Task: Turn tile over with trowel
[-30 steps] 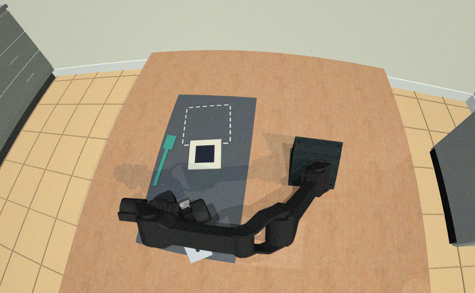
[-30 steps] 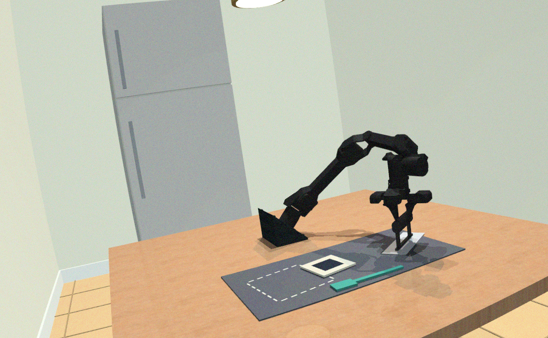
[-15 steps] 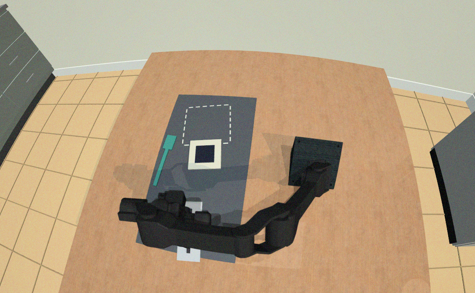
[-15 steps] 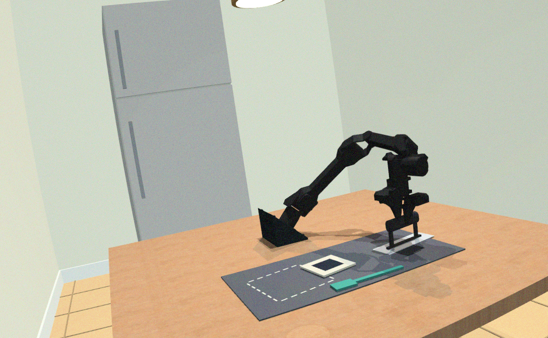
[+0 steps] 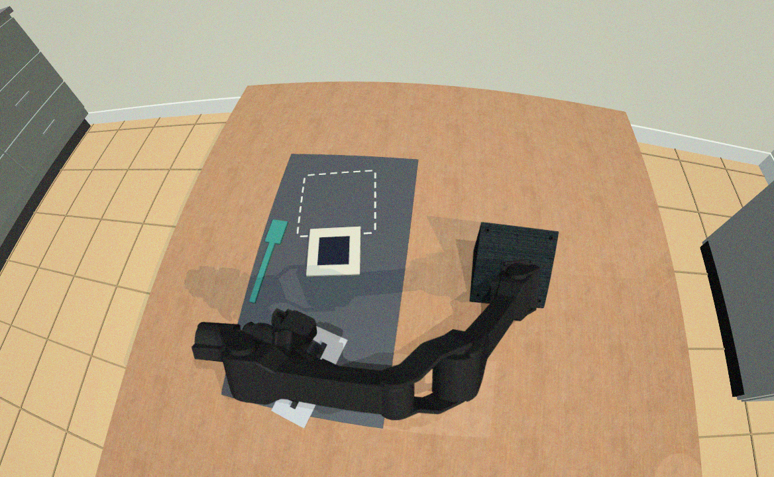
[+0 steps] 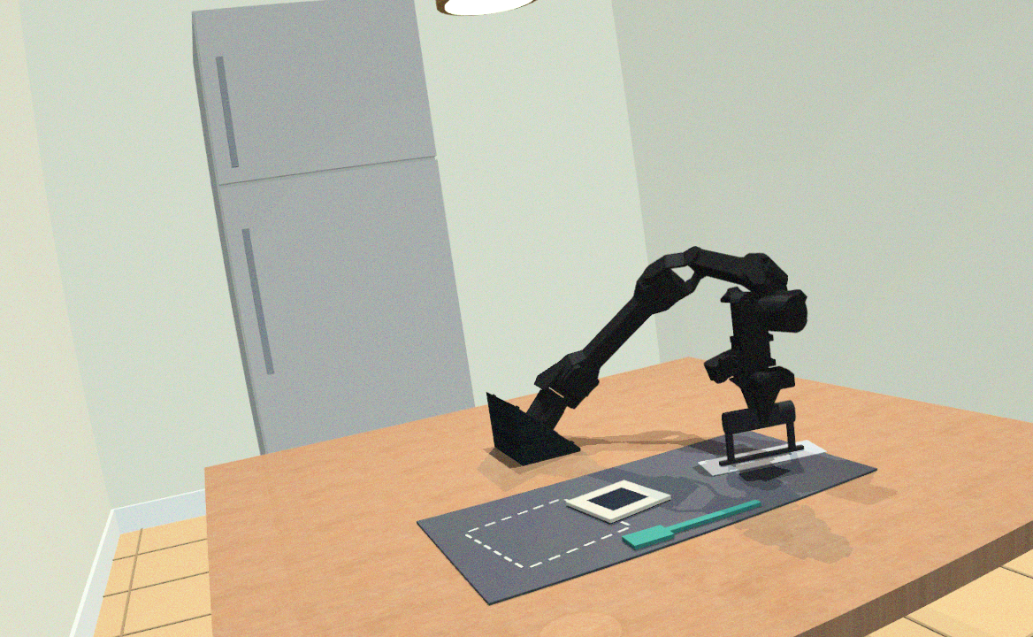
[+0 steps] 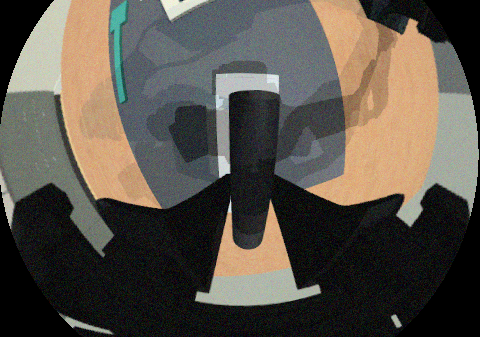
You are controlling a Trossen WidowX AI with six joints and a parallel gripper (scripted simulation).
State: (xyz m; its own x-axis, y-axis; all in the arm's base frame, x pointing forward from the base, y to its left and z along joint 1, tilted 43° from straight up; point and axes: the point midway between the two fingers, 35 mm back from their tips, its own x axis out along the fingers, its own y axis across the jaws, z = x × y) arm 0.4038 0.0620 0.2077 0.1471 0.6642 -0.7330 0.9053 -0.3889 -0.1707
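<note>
Right now the trowel is 30 mm below my gripper tip, 20 mm to the right of it and 10 mm behind it. The rest, counted from my gripper tip: teal flat tool (280 mm to the right, 120 mm ahead, 60 mm below); then cream tile (280 mm to the right, 60 mm below, 40 mm behind); then grey mat (240 mm to the right, 80 mm below, 20 mm behind).
</note>
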